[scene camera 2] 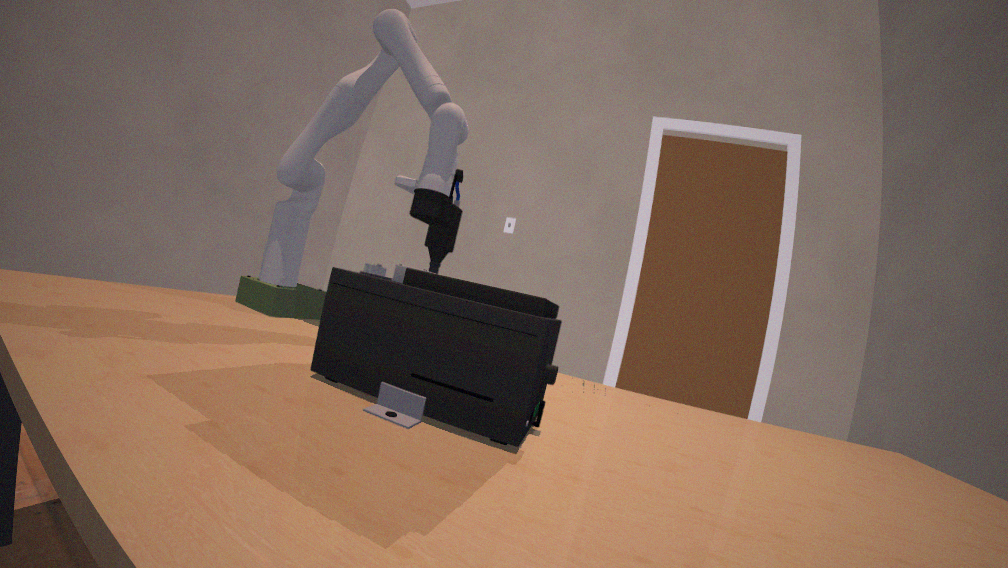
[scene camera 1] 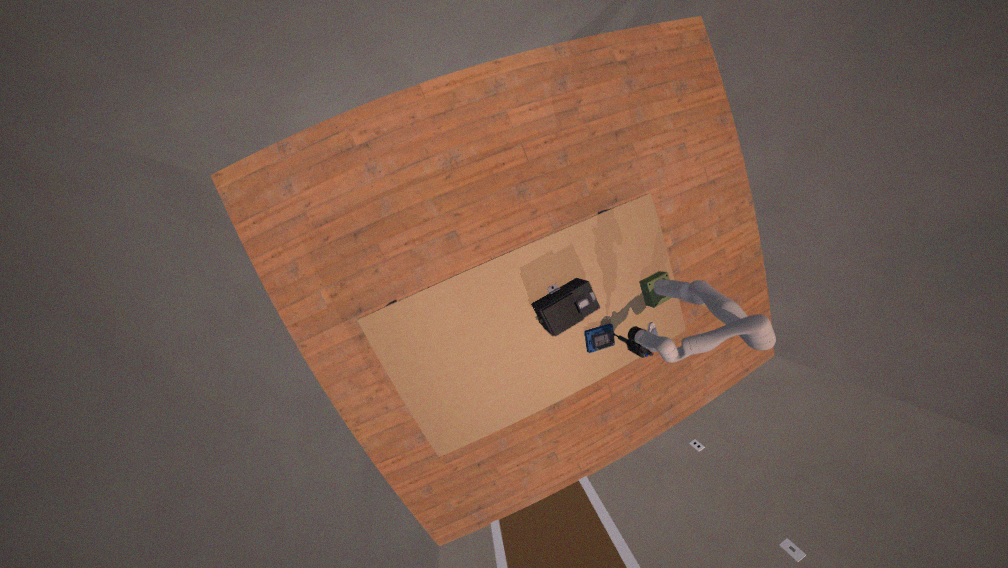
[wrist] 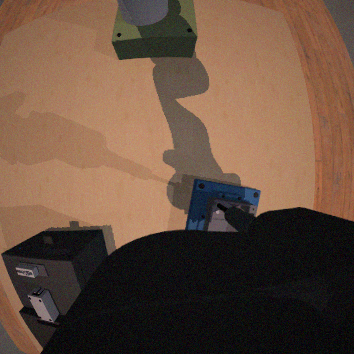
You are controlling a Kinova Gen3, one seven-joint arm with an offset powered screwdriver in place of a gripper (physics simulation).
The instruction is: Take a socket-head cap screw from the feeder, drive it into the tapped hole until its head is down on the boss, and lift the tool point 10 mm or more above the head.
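Note:
The black screw feeder (scene camera 1: 560, 312) (scene camera 2: 423, 345) (wrist: 55, 247) stands on the table, with small light-grey parts at one end. The blue fixture plate (scene camera 1: 588, 342) (wrist: 198, 206) lies beside it and bears a grey block (scene camera 1: 600, 340) (wrist: 215, 221). My screwdriver (scene camera 1: 616, 336) (scene camera 2: 433, 270) (wrist: 220, 206) points down, and its dark tip overlaps the grey block in the wrist view. The gap between tip and block cannot be judged. The feeder hides the fixture in scene camera 2. The tapped hole and any screw at the tip are too small or hidden to make out.
The green base block (scene camera 1: 654, 295) (scene camera 2: 271, 297) (wrist: 156, 48) of the arm stands on the table near one end. A small grey angle bracket (scene camera 1: 553, 288) (scene camera 2: 403, 399) sits against the feeder's long side. Shadows of the arm and feeder fall on the table.

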